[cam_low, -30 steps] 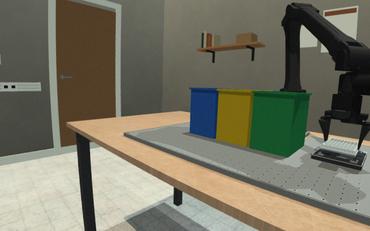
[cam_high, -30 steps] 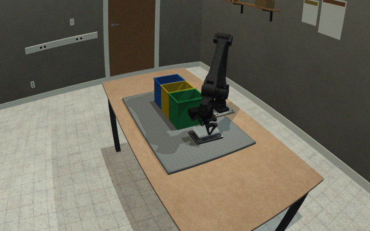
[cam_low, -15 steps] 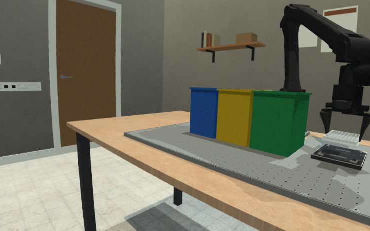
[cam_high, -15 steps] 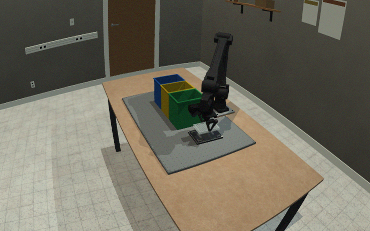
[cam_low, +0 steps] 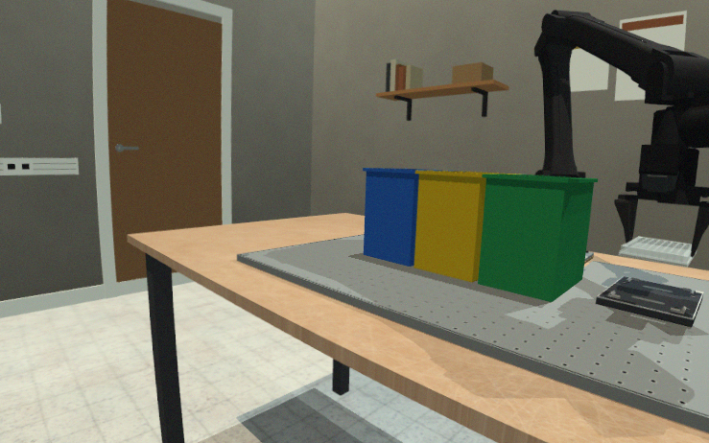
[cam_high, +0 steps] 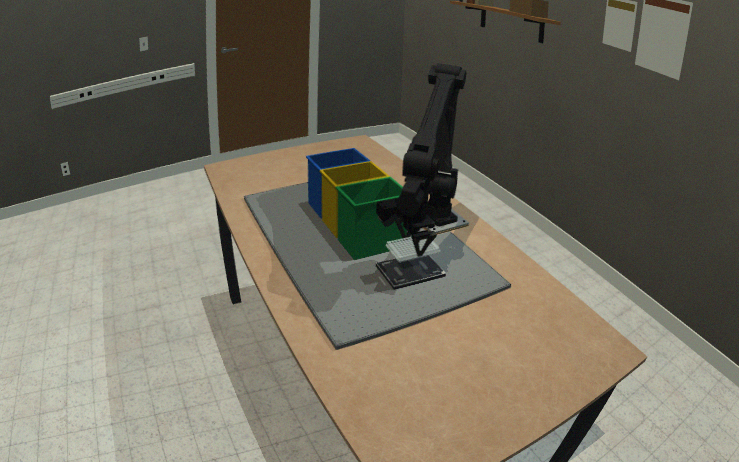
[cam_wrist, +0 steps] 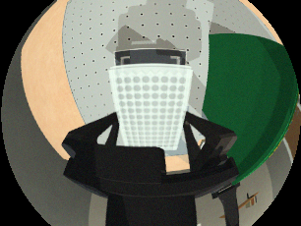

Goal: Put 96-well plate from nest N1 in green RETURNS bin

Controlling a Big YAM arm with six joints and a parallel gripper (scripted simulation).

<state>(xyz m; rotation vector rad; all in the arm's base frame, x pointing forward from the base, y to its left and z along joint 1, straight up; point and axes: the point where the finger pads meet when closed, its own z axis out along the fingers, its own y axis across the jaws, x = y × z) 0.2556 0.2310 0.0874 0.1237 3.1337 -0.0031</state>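
The plate nest is 8 cm below my hand. The rest, counted from my hand: green bin 3 cm ahead, 17 cm to the right; 96-well plate 1 cm below; yellow bin 3 cm ahead, 31 cm to the right.
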